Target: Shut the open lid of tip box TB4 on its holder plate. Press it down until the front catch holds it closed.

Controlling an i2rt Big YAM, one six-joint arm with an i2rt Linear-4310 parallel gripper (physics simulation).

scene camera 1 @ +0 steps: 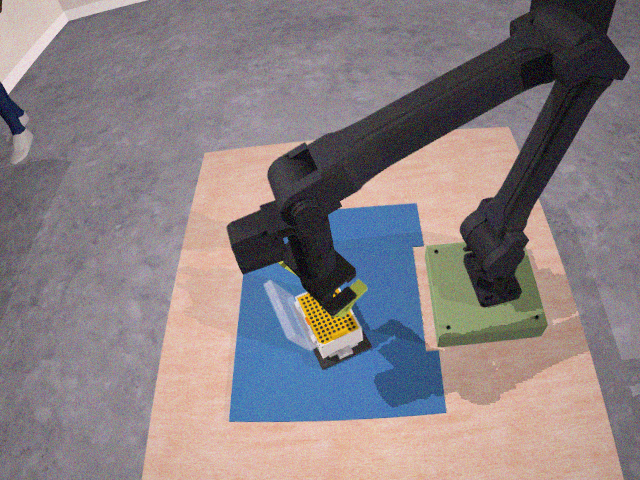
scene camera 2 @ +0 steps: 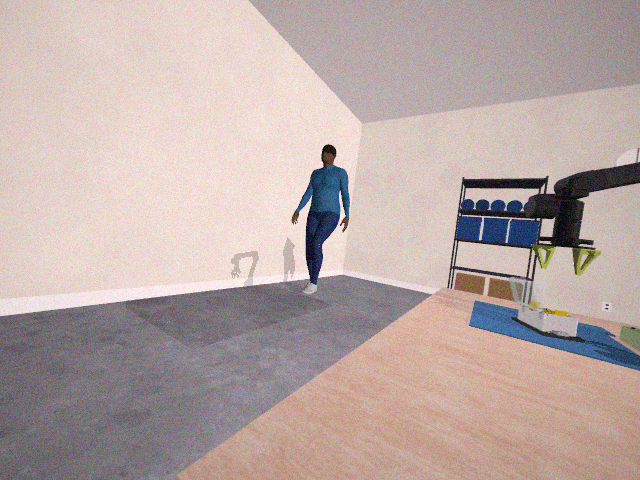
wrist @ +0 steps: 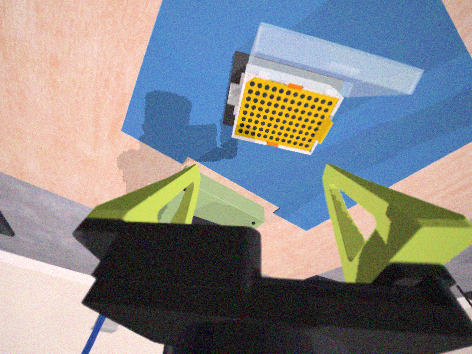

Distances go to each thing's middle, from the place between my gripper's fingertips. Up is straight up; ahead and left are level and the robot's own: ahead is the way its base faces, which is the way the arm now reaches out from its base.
I see the clear lid (scene camera 1: 289,314) 80 mm below my hand, 70 mm ahead of it and 20 mm to the right of it.
